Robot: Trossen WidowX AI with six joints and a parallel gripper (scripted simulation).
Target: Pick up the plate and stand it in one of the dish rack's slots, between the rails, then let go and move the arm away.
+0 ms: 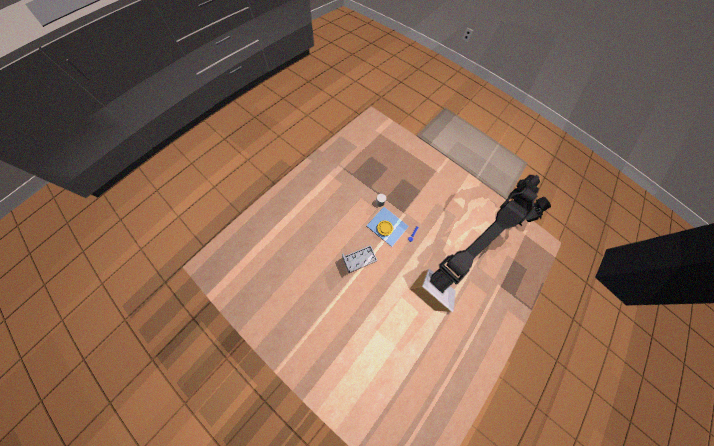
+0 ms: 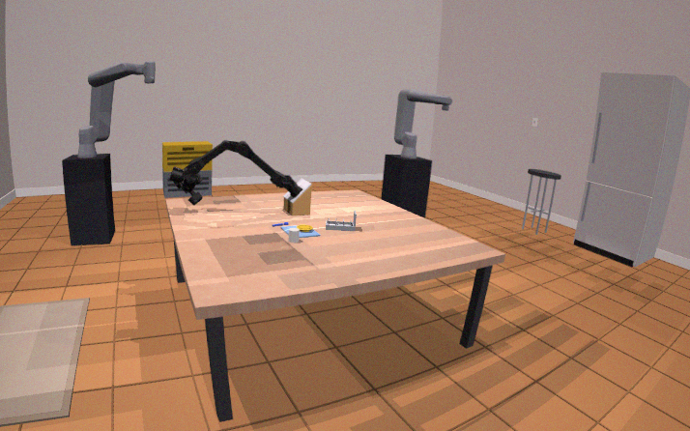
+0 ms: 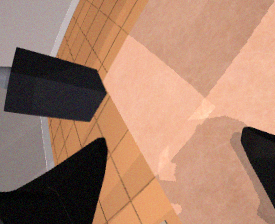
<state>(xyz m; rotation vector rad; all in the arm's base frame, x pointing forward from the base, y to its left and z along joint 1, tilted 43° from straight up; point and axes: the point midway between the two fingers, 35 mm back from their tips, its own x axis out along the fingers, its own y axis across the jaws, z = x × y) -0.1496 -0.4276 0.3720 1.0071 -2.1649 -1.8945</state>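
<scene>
My gripper tip is now 480 mm short of the yellow plate, 510 mm to the right of it and 60 mm above it. From my gripper tip the other things lie so: grey dish rack: 470 mm ahead, 700 mm to the left, 50 mm below; then white cup: 590 mm ahead, 430 mm to the left, 50 mm below; then blue utensil: 370 mm ahead, 440 mm to the left, 70 mm below.
</scene>
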